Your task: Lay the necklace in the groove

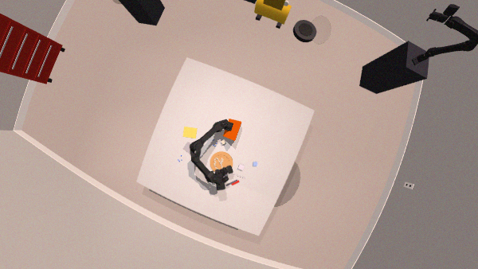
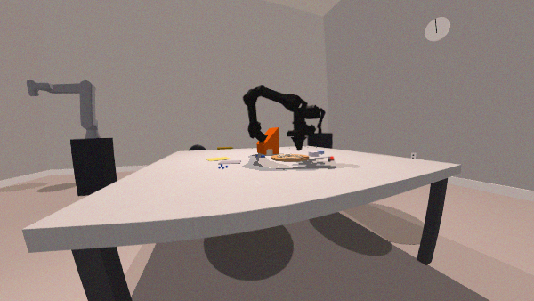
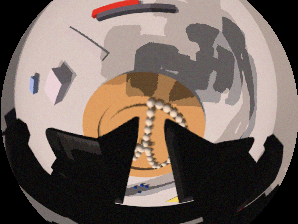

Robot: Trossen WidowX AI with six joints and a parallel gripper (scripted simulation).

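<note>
Now: gripper tip 5 cm past the round tan bead board, 3 cm to the left of it and 4 cm above it. From my gripper tip the other things lie so: tool (9 cm ahead, 13 cm to the left, 4 cm below); white square (7 cm behind, 15 cm to the left, 3 cm below); pale blue cube (13 cm behind, 26 cm to the left, 4 cm below).
</note>
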